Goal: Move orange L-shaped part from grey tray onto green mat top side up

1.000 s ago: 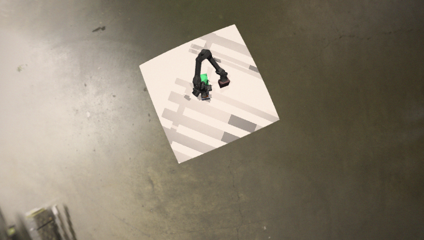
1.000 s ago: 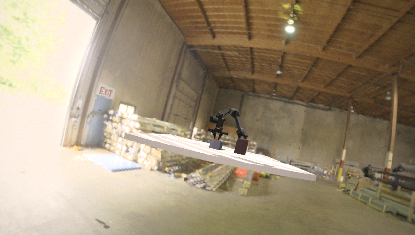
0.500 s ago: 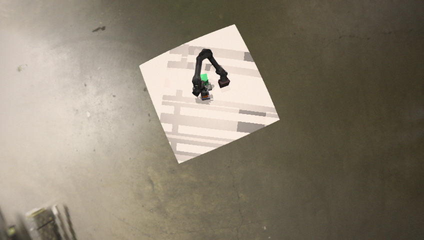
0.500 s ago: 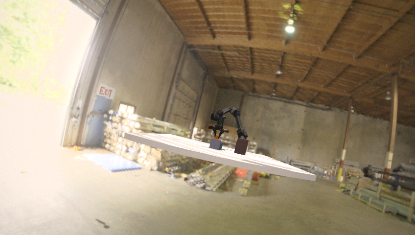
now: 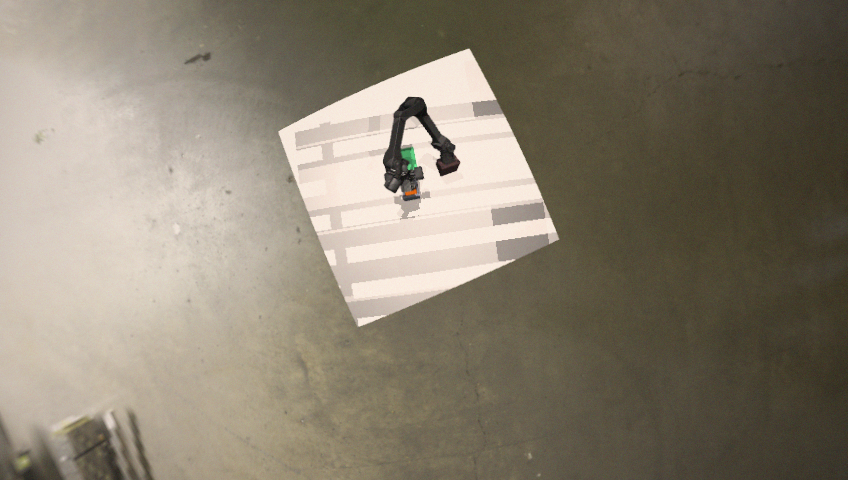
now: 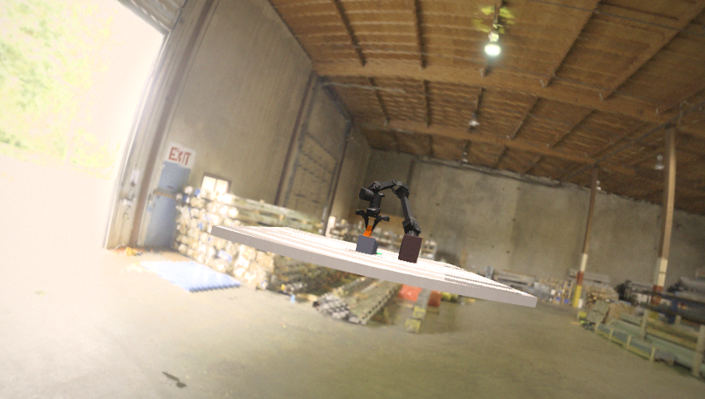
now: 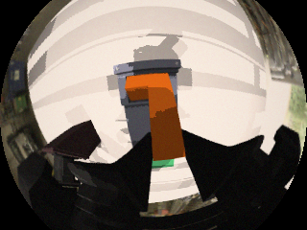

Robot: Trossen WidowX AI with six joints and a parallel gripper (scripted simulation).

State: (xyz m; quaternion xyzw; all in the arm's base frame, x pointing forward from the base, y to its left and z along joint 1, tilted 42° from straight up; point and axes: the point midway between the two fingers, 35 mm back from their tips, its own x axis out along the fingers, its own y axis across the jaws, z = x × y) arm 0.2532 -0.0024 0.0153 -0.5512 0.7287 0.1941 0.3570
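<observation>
My gripper tip is 6 cm past the green mat, 13 cm to the left of it and 13 cm above it. Round my gripper tip: orange L-shaped part: 4 cm to the left, 3 cm below.
</observation>
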